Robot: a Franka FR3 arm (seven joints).
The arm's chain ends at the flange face. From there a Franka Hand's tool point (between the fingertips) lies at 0.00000 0.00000 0.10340 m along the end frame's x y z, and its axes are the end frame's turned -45 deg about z.
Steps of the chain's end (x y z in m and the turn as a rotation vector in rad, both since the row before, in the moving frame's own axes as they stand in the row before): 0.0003, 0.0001, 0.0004, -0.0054, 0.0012, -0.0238; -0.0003, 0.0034, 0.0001, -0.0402, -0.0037, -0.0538; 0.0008, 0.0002, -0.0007, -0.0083, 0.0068, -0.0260; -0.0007, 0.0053, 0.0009, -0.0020, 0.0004, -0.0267; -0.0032, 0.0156, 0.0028, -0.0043, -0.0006, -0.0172; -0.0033, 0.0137, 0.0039, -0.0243, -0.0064, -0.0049
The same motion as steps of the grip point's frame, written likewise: -0.0002, 0.0008, 0.0004, -0.0047, -0.0030, -0.0238; -0.0058, 0.0049, 0.0000, -0.0258, -0.0310, -0.0538; 0.0003, 0.0018, -0.0007, -0.0107, -0.0011, -0.0260; -0.0044, 0.0034, 0.0009, -0.0017, -0.0011, -0.0267; -0.0136, 0.0090, 0.0028, -0.0026, -0.0035, -0.0172; -0.0143, 0.0087, 0.0039, -0.0127, -0.0217, -0.0049
